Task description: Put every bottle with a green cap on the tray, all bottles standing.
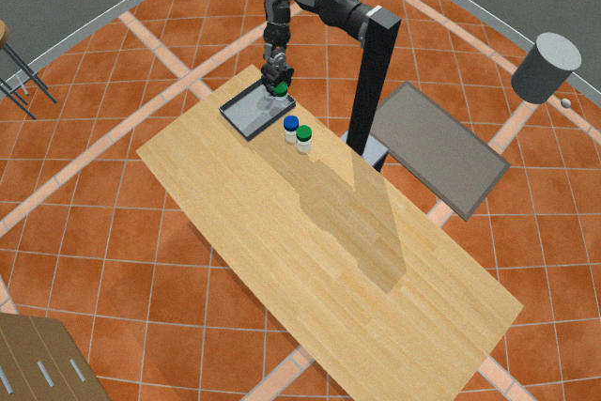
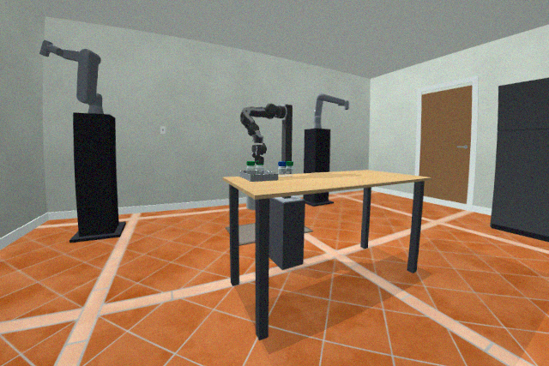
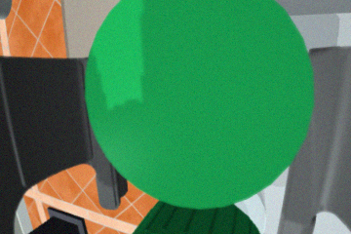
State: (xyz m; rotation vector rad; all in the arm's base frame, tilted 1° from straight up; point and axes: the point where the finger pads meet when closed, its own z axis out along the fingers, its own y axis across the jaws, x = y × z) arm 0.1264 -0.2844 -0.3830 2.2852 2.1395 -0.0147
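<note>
The tray is 8 cm ahead of my hand, 3 cm to the right of it and 8 cm below it. Round my hand: blue-capped bottle 8 cm ahead, 15 cm to the left, 5 cm below.
</note>
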